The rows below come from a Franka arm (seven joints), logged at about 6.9 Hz.
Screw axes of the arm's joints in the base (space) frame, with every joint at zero. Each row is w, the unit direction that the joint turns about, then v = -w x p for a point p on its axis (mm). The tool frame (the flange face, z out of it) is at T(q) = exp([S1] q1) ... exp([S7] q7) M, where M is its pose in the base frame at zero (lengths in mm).
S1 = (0, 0, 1, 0.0, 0.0, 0.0)
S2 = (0, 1, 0, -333.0, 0.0, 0.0)
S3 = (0, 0, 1, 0.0, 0.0, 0.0)
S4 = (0, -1, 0, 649.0, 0.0, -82.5)
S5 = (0, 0, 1, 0.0, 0.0, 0.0)
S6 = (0, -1, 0, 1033.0, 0.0, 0.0)
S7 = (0, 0, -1, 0.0, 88.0, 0.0)
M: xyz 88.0 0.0 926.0 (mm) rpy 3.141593 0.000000 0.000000 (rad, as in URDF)
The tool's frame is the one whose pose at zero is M.
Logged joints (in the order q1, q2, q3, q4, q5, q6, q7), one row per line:
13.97 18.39 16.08 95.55 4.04 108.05 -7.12
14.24 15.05 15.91 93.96 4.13 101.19 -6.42
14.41 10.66 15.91 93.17 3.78 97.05 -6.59
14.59 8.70 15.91 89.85 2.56 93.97 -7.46
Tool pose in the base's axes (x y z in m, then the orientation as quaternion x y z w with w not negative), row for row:
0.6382 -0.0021 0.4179 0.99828 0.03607 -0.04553 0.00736
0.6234 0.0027 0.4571 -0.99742 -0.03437 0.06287 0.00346
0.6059 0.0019 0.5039 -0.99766 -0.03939 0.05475 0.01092
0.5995 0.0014 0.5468 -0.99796 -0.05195 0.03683 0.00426
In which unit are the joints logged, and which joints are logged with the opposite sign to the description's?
The joints are logged in degrees. Opposite sign: q3, q4.
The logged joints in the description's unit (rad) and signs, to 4 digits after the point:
0.2438 0.3210 -0.2806 -1.6677 0.0705 1.8858 -0.1243
0.2485 0.2627 -0.2777 -1.6399 0.0721 1.7661 -0.1121
0.2515 0.1861 -0.2777 -1.6261 0.0660 1.6938 -0.1150
0.2546 0.1518 -0.2777 -1.5682 0.0447 1.6401 -0.1302

